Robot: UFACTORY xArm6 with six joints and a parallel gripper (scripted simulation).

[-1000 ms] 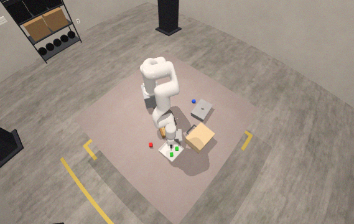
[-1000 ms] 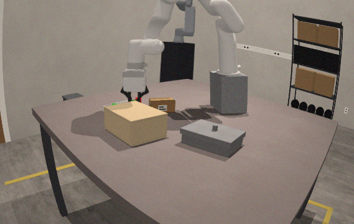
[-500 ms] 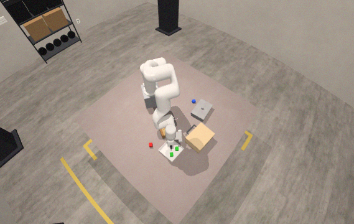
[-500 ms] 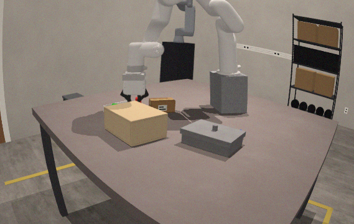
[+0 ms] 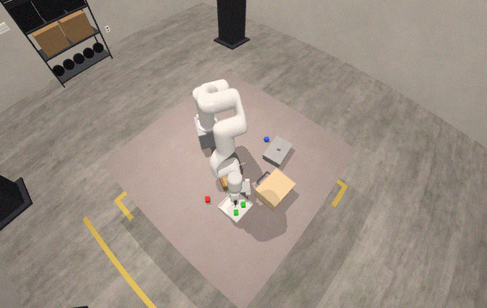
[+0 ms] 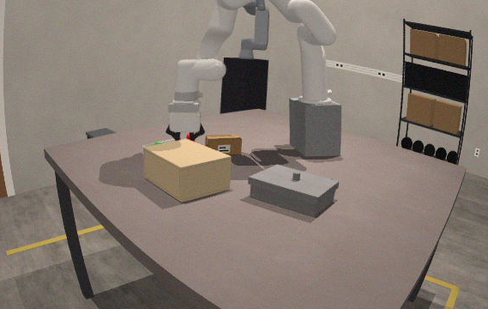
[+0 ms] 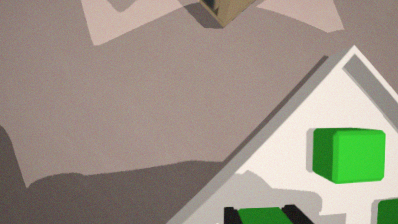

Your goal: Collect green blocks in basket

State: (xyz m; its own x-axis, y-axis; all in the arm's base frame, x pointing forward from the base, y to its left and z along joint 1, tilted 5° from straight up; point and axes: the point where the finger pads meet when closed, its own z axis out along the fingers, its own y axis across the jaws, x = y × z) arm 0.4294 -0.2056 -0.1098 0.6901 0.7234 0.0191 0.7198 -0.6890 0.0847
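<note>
The white basket lies 30 mm to the right of my hand, 30 mm ahead of it and 20 mm below it. Also, from my hand: metal box 430 mm to the left, 10 mm below, 10 mm behind; light wooden cabinet 190 mm to the left, 140 mm ahead, 10 mm above; grey metal lid 430 mm to the left, 20 mm above, 10 mm behind.
</note>
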